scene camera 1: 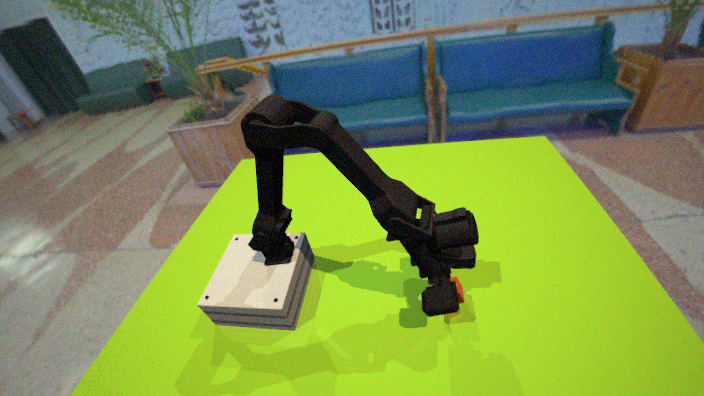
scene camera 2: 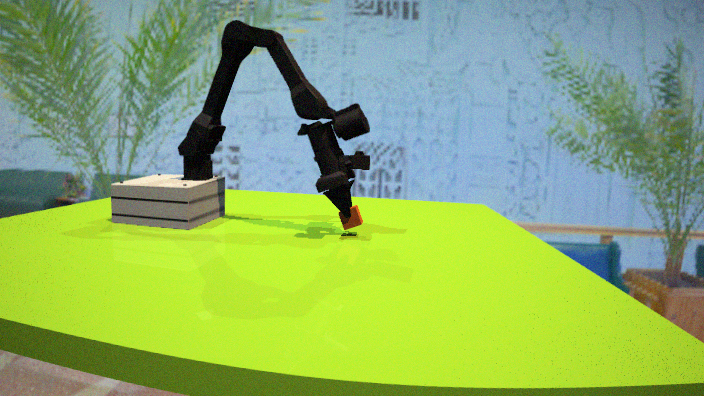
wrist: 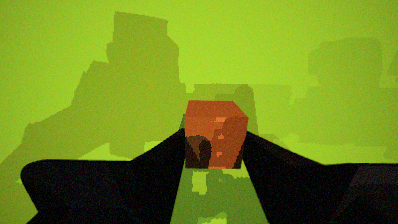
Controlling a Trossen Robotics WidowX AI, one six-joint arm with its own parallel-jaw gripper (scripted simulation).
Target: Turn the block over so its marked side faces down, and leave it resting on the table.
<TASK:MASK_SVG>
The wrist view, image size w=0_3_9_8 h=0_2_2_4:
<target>gripper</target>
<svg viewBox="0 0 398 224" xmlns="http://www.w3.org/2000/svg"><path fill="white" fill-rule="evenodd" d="M246 132L242 159L261 202L268 224L398 224L398 164L338 163L325 165L293 153L249 131ZM185 128L181 128L152 149L130 161L43 159L27 164L22 169L20 177L39 213L26 224L170 224L185 161Z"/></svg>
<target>orange block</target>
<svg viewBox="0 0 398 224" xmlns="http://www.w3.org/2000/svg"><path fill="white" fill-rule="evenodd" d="M189 100L185 113L185 168L241 169L249 120L247 115L234 101Z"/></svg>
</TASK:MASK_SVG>
